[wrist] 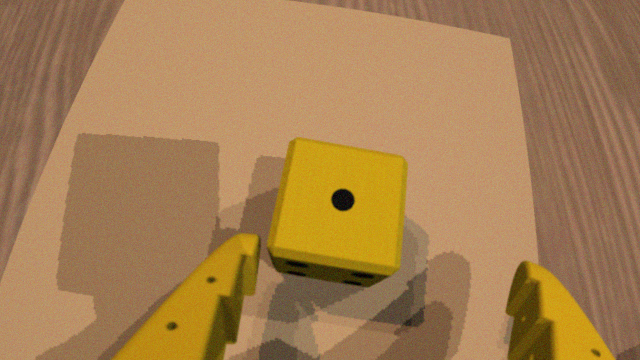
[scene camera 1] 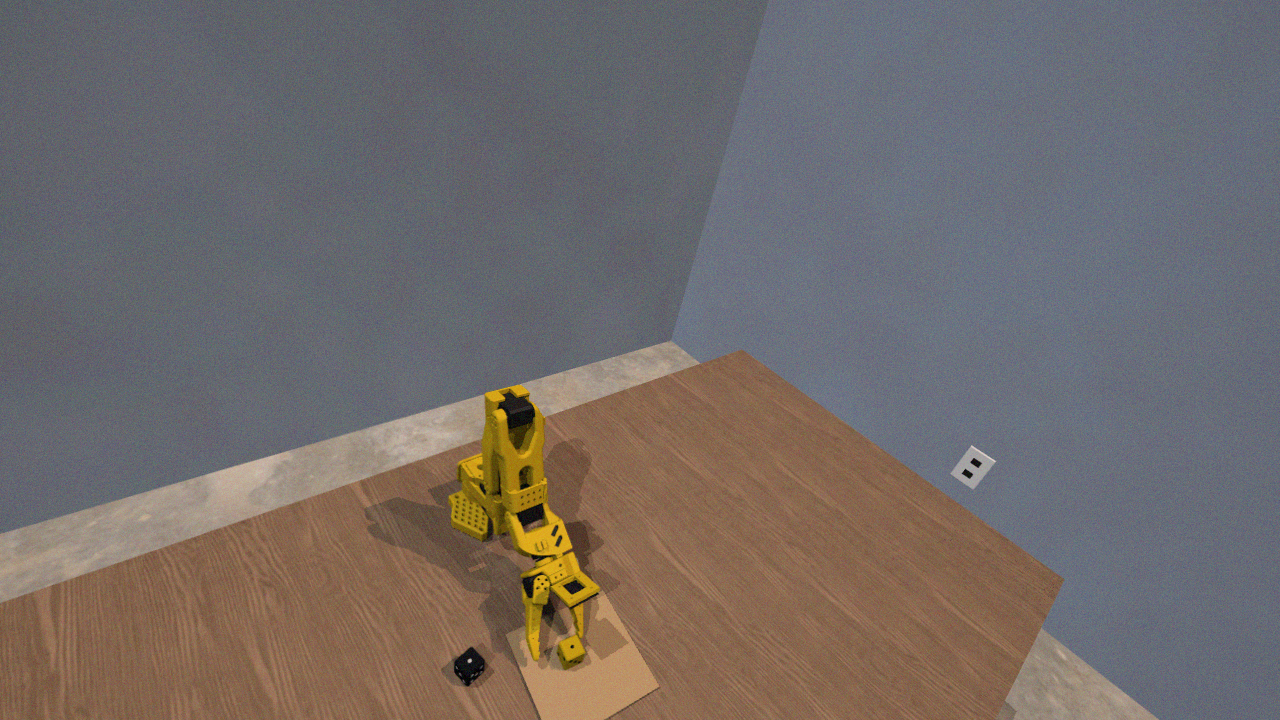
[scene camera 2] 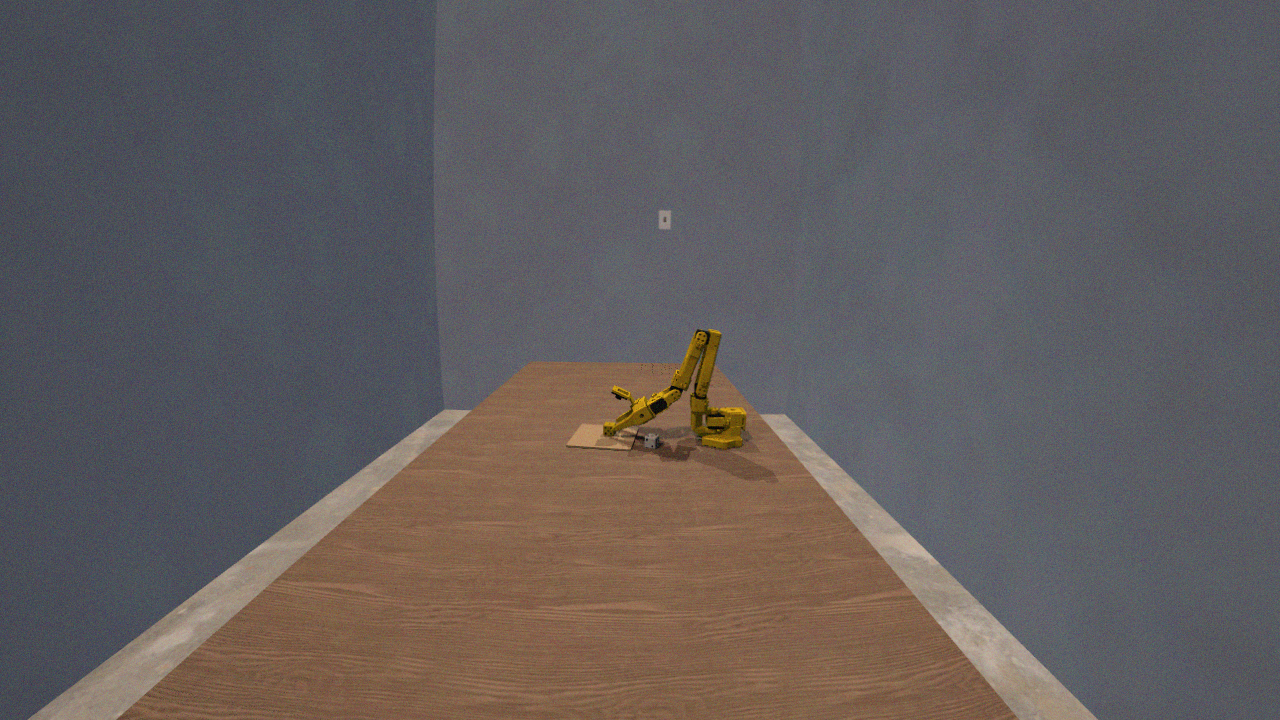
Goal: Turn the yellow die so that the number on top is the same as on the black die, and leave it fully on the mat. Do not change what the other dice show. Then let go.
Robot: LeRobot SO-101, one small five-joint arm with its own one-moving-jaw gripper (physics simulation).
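Pixels of known places: hand, tool point: (wrist: 258,257) (scene camera 1: 577,635) (scene camera 2: 613,429); arm's base, link origin: (scene camera 1: 493,519) (scene camera 2: 711,439).
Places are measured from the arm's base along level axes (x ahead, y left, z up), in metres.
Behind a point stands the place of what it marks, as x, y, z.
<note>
The yellow die (scene camera 1: 571,651) {0.235, -0.025, 0.029} (wrist: 342,225) {0.226, -0.020, 0.029} lies flat on the tan mat (scene camera 1: 599,685) {0.278, -0.010, 0.004} (scene camera 2: 586,437) {0.281, 0.003, 0.004} (wrist: 375,75) {0.281, -0.036, 0.004}, with one pip on top. In the wrist view, four pips show on its side towards the camera. The black die (scene camera 1: 469,666) {0.183, -0.128, 0.025} is on the table left of the mat in scene camera 1, with one pip on top. My gripper (scene camera 1: 556,646) {0.221, -0.005, 0.022} (scene camera 2: 608,430) {0.221, -0.005, 0.022} (wrist: 386,252) is open, with a wide gap between its jaws. In the wrist view the yellow die shows past and between the tips, nearer the left jaw, and is not clamped.
The yellow arm (scene camera 1: 514,465) {0.065, -0.018, 0.184} (scene camera 2: 707,376) {0.022, 0.030, 0.154} stands on the wooden table (scene camera 1: 760,537) {0.246, 0.347, 0.000} (scene camera 2: 554,573) {0.272, 0.466, 0.000}, behind the mat in scene camera 1. A small pale cube (scene camera 2: 652,440) {0.136, 0.055, 0.020} shows beside the mat in scene camera 2; I cannot tell which die it is. Arm shadows fall across the mat.
</note>
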